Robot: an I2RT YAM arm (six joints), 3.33 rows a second.
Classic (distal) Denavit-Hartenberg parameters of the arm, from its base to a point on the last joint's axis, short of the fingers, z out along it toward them. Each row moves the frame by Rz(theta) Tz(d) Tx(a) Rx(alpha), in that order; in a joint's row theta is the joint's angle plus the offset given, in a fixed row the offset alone. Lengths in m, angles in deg.
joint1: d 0.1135; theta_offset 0; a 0.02; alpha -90
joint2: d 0; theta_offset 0; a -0.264; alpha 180
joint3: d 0; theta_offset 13.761; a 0.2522; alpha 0
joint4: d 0; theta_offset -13.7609; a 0.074; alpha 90
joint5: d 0; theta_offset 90; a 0; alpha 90
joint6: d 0.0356; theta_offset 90; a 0; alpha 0
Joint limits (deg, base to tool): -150..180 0..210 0..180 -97..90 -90..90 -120..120
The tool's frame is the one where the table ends.
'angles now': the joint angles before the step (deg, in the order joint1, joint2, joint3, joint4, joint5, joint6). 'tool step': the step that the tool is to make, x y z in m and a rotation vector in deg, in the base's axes. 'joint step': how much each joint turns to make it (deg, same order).
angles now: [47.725 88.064 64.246 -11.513 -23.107 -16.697]
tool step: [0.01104 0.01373 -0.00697 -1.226 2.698 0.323]
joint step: [0.088 4.568 3.777 -1.579 -0.887 0.877]
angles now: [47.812 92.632 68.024 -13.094 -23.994 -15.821]
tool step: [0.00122 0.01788 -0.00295 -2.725 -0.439 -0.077]
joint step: [1.932 3.513 3.866 -2.282 2.897 -0.438]
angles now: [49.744 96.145 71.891 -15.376 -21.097 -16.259]
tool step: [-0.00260 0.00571 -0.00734 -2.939 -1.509 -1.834]
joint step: [1.231 1.061 0.093 -0.447 4.302 -0.350]
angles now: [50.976 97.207 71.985 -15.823 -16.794 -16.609]
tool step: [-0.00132 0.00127 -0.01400 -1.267 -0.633 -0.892]
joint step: [0.440 0.793 -2.106 2.284 1.850 -0.090]
